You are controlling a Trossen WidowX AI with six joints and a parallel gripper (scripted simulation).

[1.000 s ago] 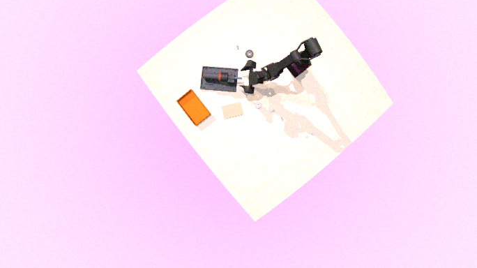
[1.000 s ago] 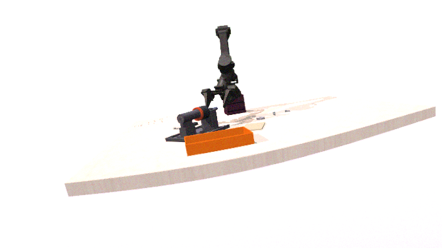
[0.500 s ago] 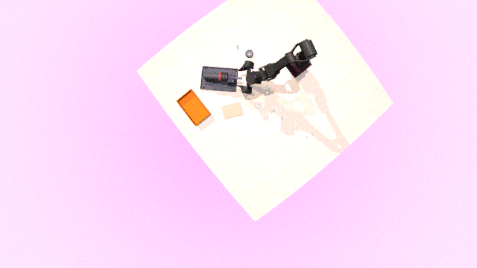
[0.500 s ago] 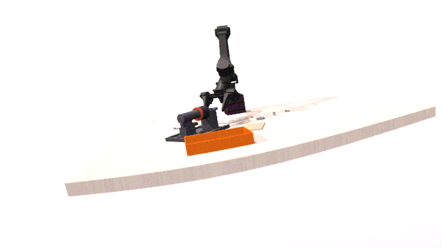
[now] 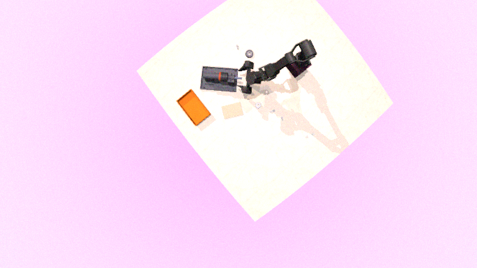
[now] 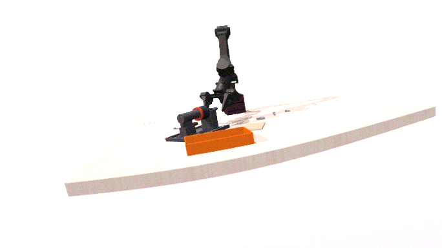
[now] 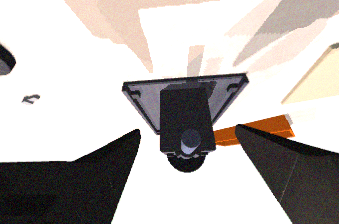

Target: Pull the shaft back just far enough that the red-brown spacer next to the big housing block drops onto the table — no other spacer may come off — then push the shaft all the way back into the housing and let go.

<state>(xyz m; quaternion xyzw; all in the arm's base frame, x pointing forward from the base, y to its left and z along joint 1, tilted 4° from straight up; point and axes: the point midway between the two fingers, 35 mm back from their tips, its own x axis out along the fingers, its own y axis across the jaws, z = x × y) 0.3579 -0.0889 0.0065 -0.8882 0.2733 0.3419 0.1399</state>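
Now: the red-brown spacer 9 cm ahead of my gripper tip, 6 cm to the right of it and 1 cm above it. From my gripper tip the other things lie so: support block (10 cm ahead, 7 cm to the right, 2 cm below); tan pad (15 cm to the left, 13 cm ahead, 6 cm below); orange tray (33 cm ahead, 6 cm below, 1 cm to the left).
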